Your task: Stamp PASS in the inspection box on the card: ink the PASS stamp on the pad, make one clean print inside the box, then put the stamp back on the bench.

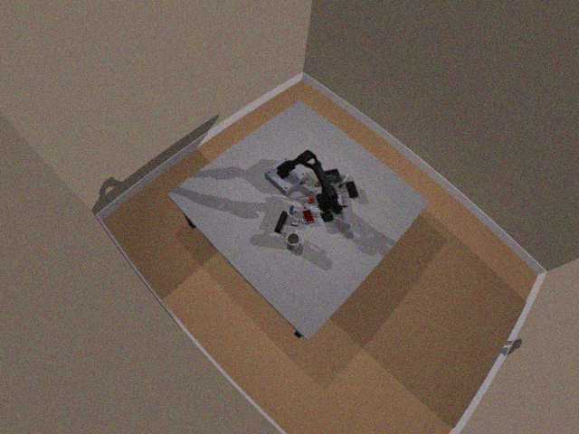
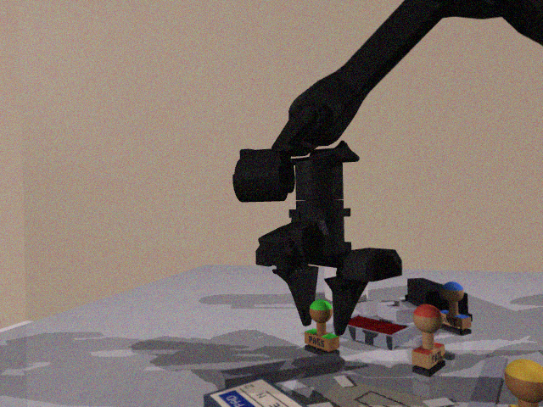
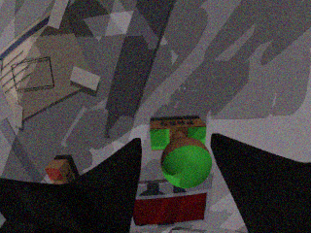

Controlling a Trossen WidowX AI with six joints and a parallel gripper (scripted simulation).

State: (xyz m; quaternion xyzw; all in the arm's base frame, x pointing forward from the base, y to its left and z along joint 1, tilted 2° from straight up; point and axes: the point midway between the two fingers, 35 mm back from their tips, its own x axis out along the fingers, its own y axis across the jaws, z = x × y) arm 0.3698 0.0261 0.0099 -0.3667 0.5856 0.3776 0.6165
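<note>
The green-knobbed stamp lies 10 mm below my gripper tip. The rest, counted from my gripper tip: ink pad: 50 mm behind, 80 mm to the right, 20 mm below; grey bar: 20 mm ahead, 80 mm to the left, 20 mm below; red-knobbed stamp: 120 mm behind, 10 mm to the left, 10 mm below.
</note>
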